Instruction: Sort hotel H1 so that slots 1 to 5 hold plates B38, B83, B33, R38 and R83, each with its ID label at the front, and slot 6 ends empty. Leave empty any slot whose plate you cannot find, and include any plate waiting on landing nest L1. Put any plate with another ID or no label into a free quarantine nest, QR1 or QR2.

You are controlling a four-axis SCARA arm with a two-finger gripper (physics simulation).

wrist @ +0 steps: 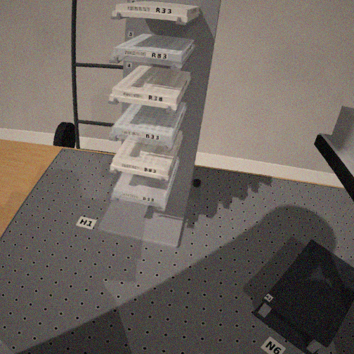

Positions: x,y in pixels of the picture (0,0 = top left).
Labels:
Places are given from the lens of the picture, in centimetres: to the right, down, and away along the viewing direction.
clear plate (136,188): -6, 2, 44
plate B33 (148,124): -4, -7, 39
plate R38 (156,86): -3, -11, 36
plate R83 (145,48): -4, -15, 31
The marked spots on the clear plate and the plate R83 are 21 cm apart.

